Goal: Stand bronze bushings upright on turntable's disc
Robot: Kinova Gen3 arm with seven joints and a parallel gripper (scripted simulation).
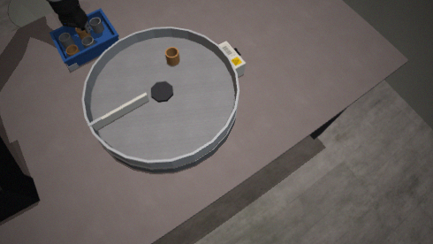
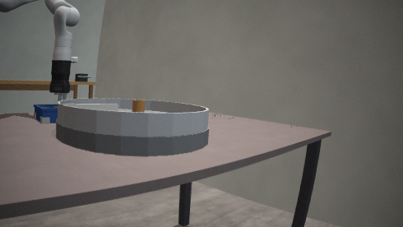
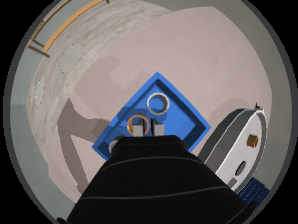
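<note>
Right now my hand is 3 cm above the crate, 2 cm to the left of it and 1 cm past it. Round my hand: turntable disc (35 cm to the right, 12 cm ahead).
</note>
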